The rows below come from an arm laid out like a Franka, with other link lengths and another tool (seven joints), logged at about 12 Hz.
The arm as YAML. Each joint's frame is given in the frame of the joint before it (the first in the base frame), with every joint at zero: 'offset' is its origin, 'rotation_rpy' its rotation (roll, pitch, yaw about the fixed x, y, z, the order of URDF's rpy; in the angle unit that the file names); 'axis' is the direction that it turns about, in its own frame. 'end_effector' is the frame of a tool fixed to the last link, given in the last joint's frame.
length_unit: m
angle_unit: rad
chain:
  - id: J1
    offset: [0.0, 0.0, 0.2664]
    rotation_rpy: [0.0, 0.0, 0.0]
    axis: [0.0, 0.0, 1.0]
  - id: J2
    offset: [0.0, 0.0, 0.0]
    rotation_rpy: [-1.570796, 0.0, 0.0]
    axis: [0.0, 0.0, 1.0]
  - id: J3
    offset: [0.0, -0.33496, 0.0]
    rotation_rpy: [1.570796, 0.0, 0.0]
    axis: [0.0, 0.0, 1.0]
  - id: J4
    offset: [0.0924, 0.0, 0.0]
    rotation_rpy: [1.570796, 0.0, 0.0]
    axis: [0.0, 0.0, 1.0]
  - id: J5
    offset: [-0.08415, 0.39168, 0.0]
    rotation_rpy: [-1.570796, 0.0, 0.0]
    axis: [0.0, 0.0, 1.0]
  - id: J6
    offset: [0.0, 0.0, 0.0]
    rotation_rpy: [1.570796, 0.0, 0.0]
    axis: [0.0, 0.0, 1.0]
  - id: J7
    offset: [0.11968, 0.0, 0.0]
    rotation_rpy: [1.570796, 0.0, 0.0]
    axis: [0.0, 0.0, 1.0]
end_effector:
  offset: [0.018, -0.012, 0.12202]
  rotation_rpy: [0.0, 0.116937, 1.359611]
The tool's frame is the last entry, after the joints.
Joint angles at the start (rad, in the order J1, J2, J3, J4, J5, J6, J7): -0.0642, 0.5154, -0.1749, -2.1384, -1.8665, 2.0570, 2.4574
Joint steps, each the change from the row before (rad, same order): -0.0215, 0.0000, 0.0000, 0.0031, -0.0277, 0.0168, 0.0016; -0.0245, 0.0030, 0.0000, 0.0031, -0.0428, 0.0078, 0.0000; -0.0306, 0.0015, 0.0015, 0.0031, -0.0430, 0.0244, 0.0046; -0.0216, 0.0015, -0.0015, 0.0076, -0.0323, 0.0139, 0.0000; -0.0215, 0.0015, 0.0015, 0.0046, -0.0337, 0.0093, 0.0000; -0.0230, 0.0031, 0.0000, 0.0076, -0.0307, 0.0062, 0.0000; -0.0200, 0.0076, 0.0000, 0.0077, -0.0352, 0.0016, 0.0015; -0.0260, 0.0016, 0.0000, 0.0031, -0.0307, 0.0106, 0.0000; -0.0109, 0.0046, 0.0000, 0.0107, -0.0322, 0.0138, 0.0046; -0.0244, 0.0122, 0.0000, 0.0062, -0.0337, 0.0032, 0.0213; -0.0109, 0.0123, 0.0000, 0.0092, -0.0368, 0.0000, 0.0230; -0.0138, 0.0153, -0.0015, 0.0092, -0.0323, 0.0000, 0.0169
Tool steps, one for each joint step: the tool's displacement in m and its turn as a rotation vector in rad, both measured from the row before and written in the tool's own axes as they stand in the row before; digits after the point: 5 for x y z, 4 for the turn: 0.00331, -0.00035, 0.00904, 0.0017, -0.0095, -0.0041; 0.00434, 0.00067, 0.01147, 0.0161, -0.0080, -0.0139; 0.00514, 0.00197, 0.01159, 0.0026, -0.0171, -0.0090; 0.00417, -0.00118, 0.01032, 0.0081, -0.0077, -0.0066; 0.00417, 0.00025, 0.00885, 0.0103, -0.0079, -0.0098; 0.00527, 0.00001, 0.01114, 0.0102, -0.0009, -0.0075; 0.00394, 0.00223, 0.01015, 0.0155, -0.0027, -0.0125; 0.00736, 0.00302, 0.01110, 0.0035, -0.0020, -0.0105; 0.00023, -0.00090, 0.00467, 0.0125, -0.0175, -0.0060; 0.00602, 0.00757, 0.01133, 0.0047, -0.0005, 0.0021; 0.00063, 0.00370, 0.00587, 0.0168, -0.0114, 0.0029; 0.00212, 0.00661, 0.00769, 0.0109, -0.0060, -0.0036
